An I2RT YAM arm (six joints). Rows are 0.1 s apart.
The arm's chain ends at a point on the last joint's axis. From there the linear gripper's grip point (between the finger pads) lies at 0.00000 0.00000 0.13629 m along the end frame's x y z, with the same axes.
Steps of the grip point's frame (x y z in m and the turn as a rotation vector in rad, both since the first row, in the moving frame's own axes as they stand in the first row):
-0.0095, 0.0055, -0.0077, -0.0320, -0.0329, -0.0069
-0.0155, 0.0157, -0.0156, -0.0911, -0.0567, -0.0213
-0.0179, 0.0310, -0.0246, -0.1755, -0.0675, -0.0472
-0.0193, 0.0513, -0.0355, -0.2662, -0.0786, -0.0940
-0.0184, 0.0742, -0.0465, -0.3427, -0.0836, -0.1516
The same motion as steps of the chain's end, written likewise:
-0.0050, 0.0011, -0.0076, -0.0320, -0.0329, -0.0069
-0.0079, 0.0032, -0.0148, -0.0911, -0.0567, -0.0213
-0.0093, 0.0070, -0.0222, -0.1755, -0.0675, -0.0472
-0.0104, 0.0150, -0.0303, -0.2662, -0.0786, -0.0940
-0.0108, 0.0278, -0.0381, -0.3427, -0.0836, -0.1516

